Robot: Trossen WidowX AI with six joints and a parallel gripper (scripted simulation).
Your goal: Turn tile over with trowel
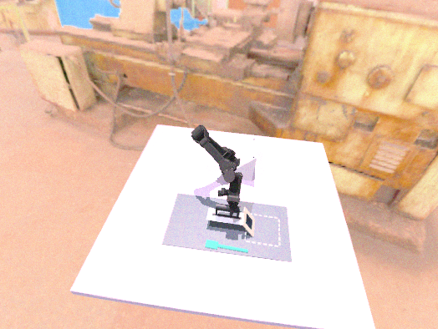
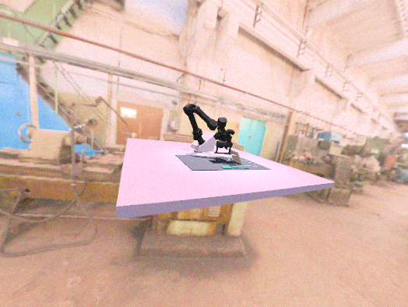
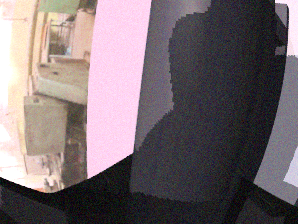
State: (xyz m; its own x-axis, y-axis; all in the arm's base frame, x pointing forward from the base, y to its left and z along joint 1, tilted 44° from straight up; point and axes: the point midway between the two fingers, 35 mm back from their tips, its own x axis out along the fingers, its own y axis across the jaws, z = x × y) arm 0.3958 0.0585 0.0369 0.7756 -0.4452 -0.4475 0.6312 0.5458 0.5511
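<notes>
Right now my gripper tip is 100 mm to the right of the white tile, 60 mm above it and 20 mm past it. From my gripper tip the other things lie so: teal flat tool (120 mm ahead, 110 mm below, 20 mm to the right); trowel (30 mm behind, 10 mm below); grey mat (130 mm below, 20 mm behind).
</notes>
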